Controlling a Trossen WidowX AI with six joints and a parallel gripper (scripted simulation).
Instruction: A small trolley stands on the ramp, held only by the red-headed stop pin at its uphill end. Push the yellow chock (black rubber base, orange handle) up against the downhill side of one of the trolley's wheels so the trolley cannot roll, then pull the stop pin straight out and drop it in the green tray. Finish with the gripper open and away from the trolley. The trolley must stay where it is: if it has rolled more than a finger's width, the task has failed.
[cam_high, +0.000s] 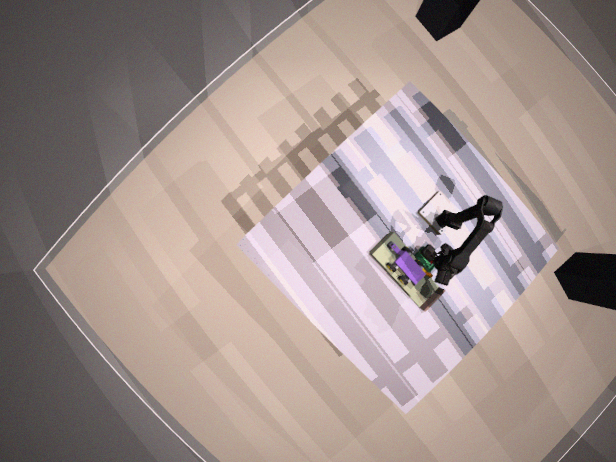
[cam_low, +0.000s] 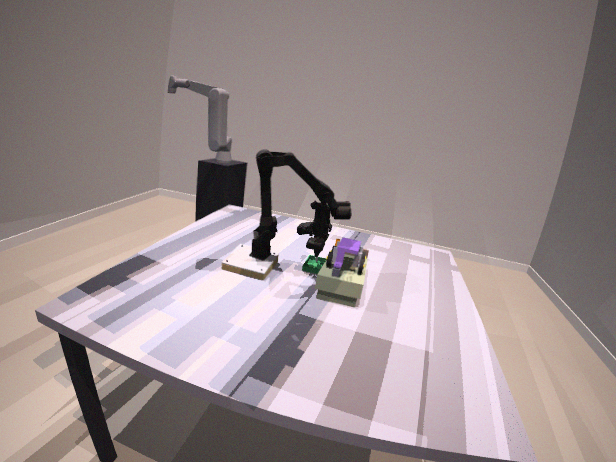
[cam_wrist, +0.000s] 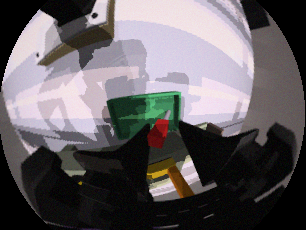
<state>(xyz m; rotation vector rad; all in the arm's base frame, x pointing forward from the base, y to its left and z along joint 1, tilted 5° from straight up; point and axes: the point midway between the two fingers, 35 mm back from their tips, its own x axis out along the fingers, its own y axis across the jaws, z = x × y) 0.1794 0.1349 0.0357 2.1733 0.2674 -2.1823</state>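
My gripper tip is 10 mm above the red-headed stop pin. Also, from my gripper tip: yellow chock 70 mm ahead, 30 mm above; then pale green ramp 140 mm ahead, 90 mm to the right; then purple trolley 140 mm ahead, 90 mm to the right, 60 mm above.
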